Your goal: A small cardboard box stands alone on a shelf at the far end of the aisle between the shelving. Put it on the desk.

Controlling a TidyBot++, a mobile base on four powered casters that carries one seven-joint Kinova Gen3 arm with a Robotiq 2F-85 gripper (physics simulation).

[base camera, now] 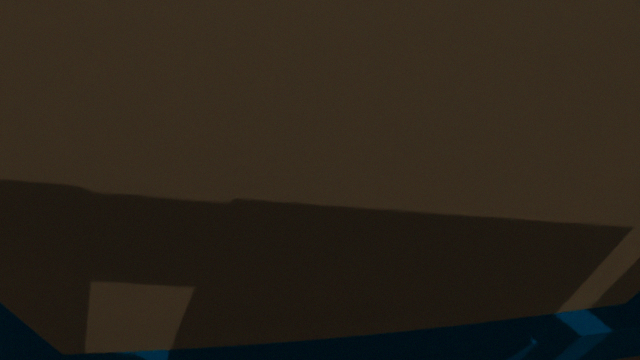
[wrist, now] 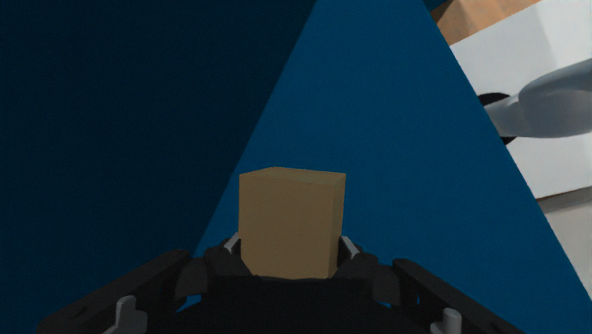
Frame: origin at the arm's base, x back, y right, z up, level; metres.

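Where they show: gripper, fingertip midpoint: (wrist: 291,246).
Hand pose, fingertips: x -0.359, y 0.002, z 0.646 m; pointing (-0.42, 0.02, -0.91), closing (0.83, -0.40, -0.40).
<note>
After its pixels a point has its place.
The small cardboard box (wrist: 290,220) {x -0.335, y 0.028, z 0.674 m} is plain brown and upright at the lower middle of the wrist view. My gripper (wrist: 291,246) {x -0.359, y 0.002, z 0.646 m} is shut on it, with a fingertip against its left and right sides. The box is held above the blue shelf board (wrist: 370,125) {x -0.278, y 0.068, z 0.594 m}; the size of the gap cannot be told. The lower part of the box is hidden by the gripper body. The desk does not show in either view.
A white slab (wrist: 525,55) with a grey rounded arm part (wrist: 560,102) {x -0.024, y 0.011, z 0.324 m}, seemingly my own base and arm, lies beyond the shelf's right edge. Wooden floor (wrist: 475,17) {x 0.233, y 0.406, z -0.397 m} shows at the top right. A large brown surface (base camera: 320,100) {x -0.221, y -0.002, z -0.119 m}, partly shadowed, fills most of the base camera view above a blue strip (base camera: 350,345) {x -0.217, y 0.020, z -0.320 m}.
</note>
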